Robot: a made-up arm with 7 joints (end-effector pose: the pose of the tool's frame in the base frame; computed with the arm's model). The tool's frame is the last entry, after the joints.
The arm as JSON. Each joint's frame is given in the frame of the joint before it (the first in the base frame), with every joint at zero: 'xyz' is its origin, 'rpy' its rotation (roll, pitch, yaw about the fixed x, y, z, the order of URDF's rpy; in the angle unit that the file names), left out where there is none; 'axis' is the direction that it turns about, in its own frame. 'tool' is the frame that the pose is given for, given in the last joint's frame.
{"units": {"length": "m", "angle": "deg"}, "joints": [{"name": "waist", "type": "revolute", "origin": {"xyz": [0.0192, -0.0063, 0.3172], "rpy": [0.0, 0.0, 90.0]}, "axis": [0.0, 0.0, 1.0]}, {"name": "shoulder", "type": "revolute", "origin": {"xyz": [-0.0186, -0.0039, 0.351], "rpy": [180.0, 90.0, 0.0]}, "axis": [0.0, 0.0, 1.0]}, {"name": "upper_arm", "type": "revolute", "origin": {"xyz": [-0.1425, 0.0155, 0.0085], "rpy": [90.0, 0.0, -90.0]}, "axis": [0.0, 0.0, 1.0]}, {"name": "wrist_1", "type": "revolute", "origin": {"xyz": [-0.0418, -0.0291, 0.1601], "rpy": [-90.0, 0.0, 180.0]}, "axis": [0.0, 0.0, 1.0]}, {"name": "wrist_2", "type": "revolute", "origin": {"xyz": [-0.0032, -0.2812, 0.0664], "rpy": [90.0, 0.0, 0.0]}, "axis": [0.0, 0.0, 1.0]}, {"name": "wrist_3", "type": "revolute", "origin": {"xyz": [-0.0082, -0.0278, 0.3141], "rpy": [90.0, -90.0, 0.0]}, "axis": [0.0, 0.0, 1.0]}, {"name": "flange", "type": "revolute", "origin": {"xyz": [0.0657, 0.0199, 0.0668], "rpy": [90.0, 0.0, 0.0]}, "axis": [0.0, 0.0, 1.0]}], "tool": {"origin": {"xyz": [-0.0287, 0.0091, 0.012], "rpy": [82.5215, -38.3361, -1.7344]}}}
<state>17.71 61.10 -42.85 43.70 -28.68 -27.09 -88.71</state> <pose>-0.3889 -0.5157 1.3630 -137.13 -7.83 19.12</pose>
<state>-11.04 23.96 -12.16 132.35 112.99 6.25 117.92</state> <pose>0.5553 -0.1449 0.6996 128.14 11.88 91.22</pose>
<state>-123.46 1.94 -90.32 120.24 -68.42 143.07 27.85</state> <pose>-0.5370 0.2447 0.7731 -134.91 -43.59 -137.16</pose>
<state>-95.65 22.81 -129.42 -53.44 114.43 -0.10 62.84</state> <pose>0.2467 -0.0915 1.4956 -66.95 -49.06 -142.03</pose>
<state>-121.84 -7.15 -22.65 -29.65 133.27 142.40 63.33</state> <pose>0.1439 -0.0971 1.4933 125.08 -27.89 -146.17</pose>
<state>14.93 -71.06 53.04 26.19 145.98 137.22 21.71</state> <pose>0.6754 0.5312 0.8234 -165.84 58.98 135.13</pose>
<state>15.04 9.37 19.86 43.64 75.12 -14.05 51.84</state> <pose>0.3227 0.3024 1.4537 -28.35 11.02 67.70</pose>
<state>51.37 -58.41 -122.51 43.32 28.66 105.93 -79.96</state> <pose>0.6036 0.1476 1.2631 97.01 -0.93 37.34</pose>
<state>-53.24 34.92 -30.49 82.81 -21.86 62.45 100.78</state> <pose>-0.0859 -0.3690 1.3959 4.61 1.12 -143.14</pose>
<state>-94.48 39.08 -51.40 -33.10 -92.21 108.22 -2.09</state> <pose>0.4032 0.4976 1.1695 8.27 -42.62 -28.49</pose>
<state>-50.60 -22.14 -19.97 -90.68 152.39 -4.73 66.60</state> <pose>0.0592 0.4526 1.1665 -91.02 14.43 41.83</pose>
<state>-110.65 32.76 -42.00 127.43 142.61 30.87 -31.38</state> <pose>-0.3689 -0.3919 0.7968 46.89 -7.43 -164.68</pose>
